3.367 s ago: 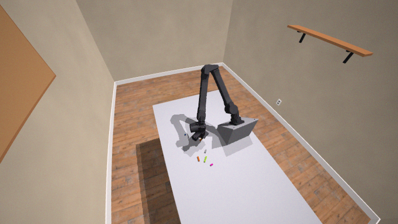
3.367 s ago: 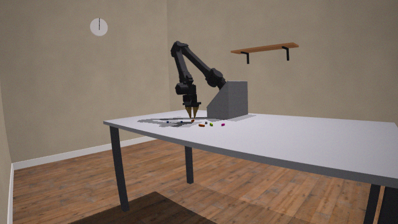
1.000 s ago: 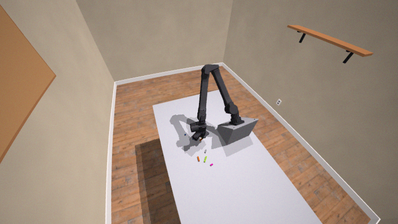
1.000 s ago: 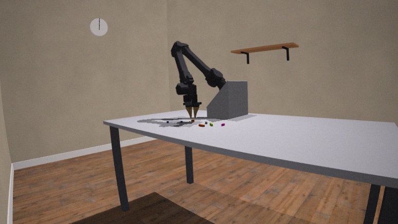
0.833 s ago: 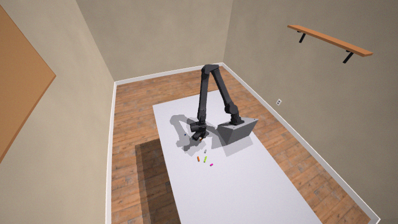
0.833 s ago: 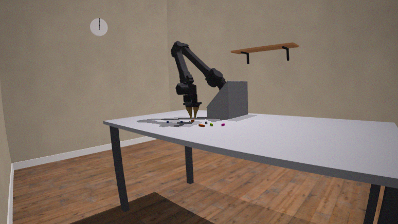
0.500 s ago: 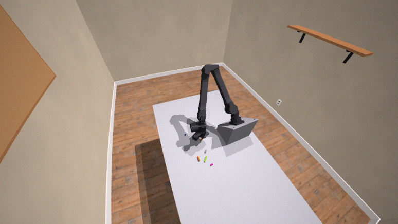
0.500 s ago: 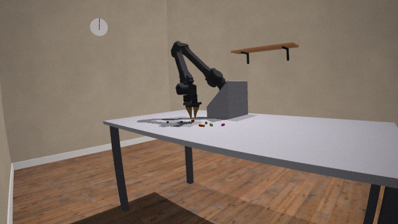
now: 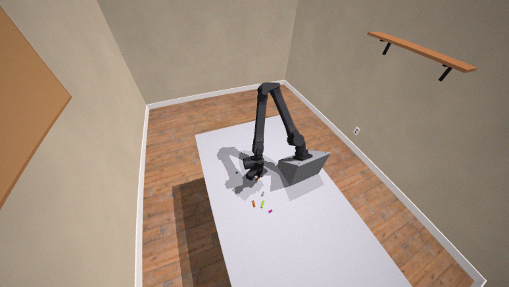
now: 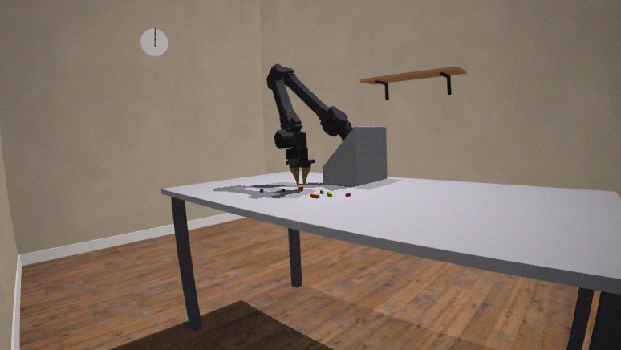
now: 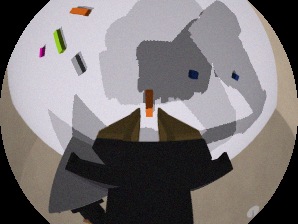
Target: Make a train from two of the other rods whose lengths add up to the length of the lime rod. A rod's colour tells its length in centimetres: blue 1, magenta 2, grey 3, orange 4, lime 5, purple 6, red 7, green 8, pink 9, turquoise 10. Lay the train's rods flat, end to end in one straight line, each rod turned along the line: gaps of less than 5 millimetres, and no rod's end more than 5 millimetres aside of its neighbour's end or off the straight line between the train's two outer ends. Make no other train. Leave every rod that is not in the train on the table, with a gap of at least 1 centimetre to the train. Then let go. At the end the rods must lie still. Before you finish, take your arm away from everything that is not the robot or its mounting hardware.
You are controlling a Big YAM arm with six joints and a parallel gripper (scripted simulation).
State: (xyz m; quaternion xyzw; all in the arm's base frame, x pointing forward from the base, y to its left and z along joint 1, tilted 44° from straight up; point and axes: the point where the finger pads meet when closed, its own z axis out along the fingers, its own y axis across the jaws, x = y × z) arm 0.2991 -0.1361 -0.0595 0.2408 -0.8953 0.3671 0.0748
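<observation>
The grey rod lies 1 cm ahead of my hand, 12 cm to the left of it and 2 cm below it. The rest, counted from my hand: magenta rod 2 cm ahead, 25 cm to the left, 2 cm below; then lime rod 4 cm ahead, 19 cm to the left, 2 cm below.
</observation>
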